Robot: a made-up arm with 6 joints.
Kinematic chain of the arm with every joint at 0, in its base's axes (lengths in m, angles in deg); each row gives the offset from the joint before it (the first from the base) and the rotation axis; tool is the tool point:
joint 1: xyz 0 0 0.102 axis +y
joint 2: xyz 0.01 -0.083 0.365 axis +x
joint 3: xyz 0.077 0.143 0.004 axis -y
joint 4: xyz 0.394 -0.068 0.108 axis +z
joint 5: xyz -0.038 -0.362 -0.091 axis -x
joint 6: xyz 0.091 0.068 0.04 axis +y
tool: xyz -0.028 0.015 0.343
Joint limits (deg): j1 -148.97..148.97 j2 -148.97..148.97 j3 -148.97..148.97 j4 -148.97..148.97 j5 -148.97..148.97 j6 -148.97..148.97
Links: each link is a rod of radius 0.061 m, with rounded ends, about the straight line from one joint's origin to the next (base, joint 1, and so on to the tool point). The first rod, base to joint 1, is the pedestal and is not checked.
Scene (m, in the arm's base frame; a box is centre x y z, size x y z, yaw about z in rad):
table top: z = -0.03
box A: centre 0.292 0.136 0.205 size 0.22 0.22 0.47 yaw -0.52
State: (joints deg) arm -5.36 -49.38 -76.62 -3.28 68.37 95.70
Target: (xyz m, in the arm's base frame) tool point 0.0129 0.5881 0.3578
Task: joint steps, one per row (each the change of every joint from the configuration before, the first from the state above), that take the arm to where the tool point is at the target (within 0.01 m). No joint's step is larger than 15 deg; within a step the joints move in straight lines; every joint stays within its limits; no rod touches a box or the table.
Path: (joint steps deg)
1: -8.17 1.62 3.56 -13.60 -7.09 -14.91
2: -8.17 1.62 3.55 -13.61 -7.10 -14.92
3: -8.17 1.62 3.56 -13.60 -7.09 -14.91
4: -1.17 0.26 13.79 4.53 -2.28 -8.69
5: -1.17 0.26 13.79 4.52 -2.27 -8.70
6: -1.17 0.27 13.79 4.52 -2.27 -8.69
7: -1.17 0.26 13.79 4.53 -2.27 -8.70
8: -1.17 0.26 13.79 4.52 -2.27 -8.69
9: 0.11 -11.55 12.39 6.79 0.35 6.10
10: 0.11 -11.55 12.38 6.79 0.35 6.11
11: 0.11 -11.55 12.39 6.80 0.35 6.10
12: 0.10 -11.55 12.39 6.79 0.35 6.10
13: 0.11 -11.55 12.38 6.79 0.35 6.11

